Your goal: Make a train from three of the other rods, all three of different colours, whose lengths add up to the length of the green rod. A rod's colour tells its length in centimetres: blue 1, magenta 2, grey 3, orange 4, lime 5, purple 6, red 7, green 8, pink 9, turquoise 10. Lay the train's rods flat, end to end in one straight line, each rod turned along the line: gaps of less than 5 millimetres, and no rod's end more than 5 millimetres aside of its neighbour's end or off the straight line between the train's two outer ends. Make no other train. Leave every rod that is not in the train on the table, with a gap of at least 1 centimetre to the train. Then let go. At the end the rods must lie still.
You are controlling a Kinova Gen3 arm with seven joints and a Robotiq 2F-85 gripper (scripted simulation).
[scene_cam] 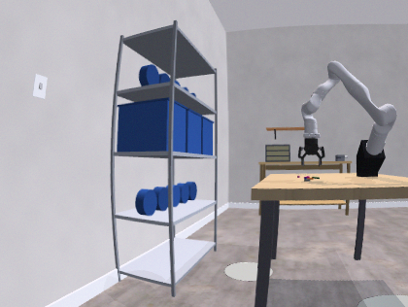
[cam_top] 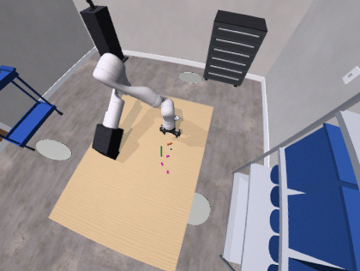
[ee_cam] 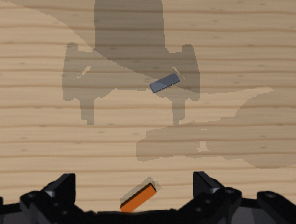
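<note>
Now: the small blue rod 80 mm to the right of my hand, 70 mm below it and 30 mm ahead of it. The rest, counted from my hand: grey rod 90 mm to the left, 70 mm below, 20 mm ahead; then green rod 120 mm to the right, 70 mm below, 30 mm behind; then orange rod 70 mm below, 40 mm to the right, 10 mm ahead.
</note>
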